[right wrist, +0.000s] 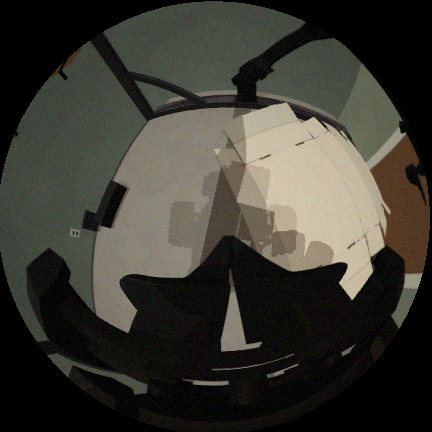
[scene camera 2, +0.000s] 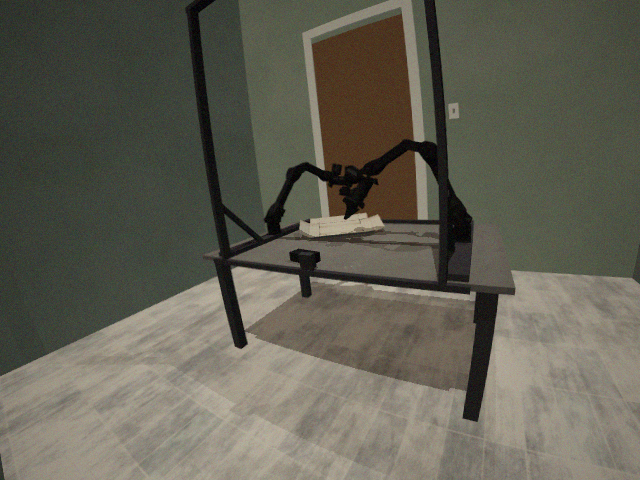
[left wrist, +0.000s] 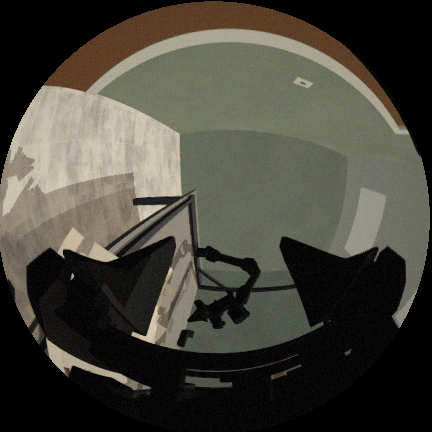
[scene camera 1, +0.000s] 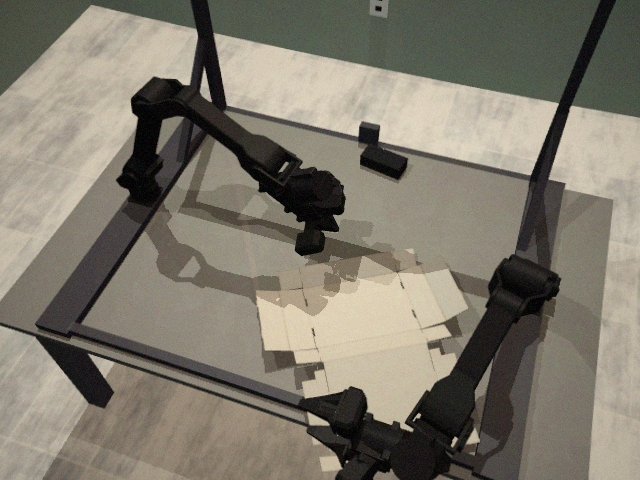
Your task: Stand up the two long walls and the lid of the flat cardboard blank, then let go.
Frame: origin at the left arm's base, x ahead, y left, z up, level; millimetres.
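Seen in the pictures: left gripper, fingertip midpoint: (left wrist: pixel 229 242) (scene camera 1: pixel 303 416); right gripper, fingertip midpoint: (right wrist: pixel 227 240) (scene camera 2: pixel 344 219) (left wrist: pixel 187 320) (scene camera 1: pixel 337 230); left arm's base, origin of the base link: (right wrist: pixel 246 98) (scene camera 2: pixel 274 233); right arm's base, origin of the base link: (scene camera 2: pixel 462 240) (left wrist: pixel 196 251) (scene camera 1: pixel 145 194).
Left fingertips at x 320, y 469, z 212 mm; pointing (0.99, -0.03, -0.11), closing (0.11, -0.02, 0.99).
Observation:
Pixels of each thing's top centre, then the offset from my left fingertips to it. "pt": a spot on its surface instead.
- cardboard blank, surface spot: (right wrist: pixel 310 170) (scene camera 2: pixel 331 227) pt dx -45, dy -336, dz -206 mm
- lid panel, surface spot: (scene camera 1: pixel 377 374) pt dx -75, dy -185, dz -177 mm
The cardboard blank (scene camera 1: pixel 361 310) (scene camera 2: pixel 336 226) (right wrist: pixel 310 170) lies open on the table, its end flaps tilted up a little. The far long wall (scene camera 1: pixel 379 265) lies low, partly in shadow. The near long wall (scene camera 1: pixel 372 345) looks about flat. The lid panel (scene camera 1: pixel 377 374) stretches toward the table's front edge, partly hidden by the left arm. My left gripper (scene camera 1: pixel 308 415) (left wrist: pixel 229 242) is open and empty, above the lid side. My right gripper (scene camera 1: pixel 331 225) (right wrist: pixel 227 240) is shut and empty, pointing down above the table near the far long wall; its fingertips are hard to see in scene camera 1.
Two small black blocks (scene camera 1: pixel 383 161) (right wrist: pixel 113 204) are at the table's back edge in scene camera 1, one lying and one upright. Dark frame posts (scene camera 1: pixel 209 62) (scene camera 2: pixel 204 129) rise from the table's edges. The left arm crosses over the blank's near right part.

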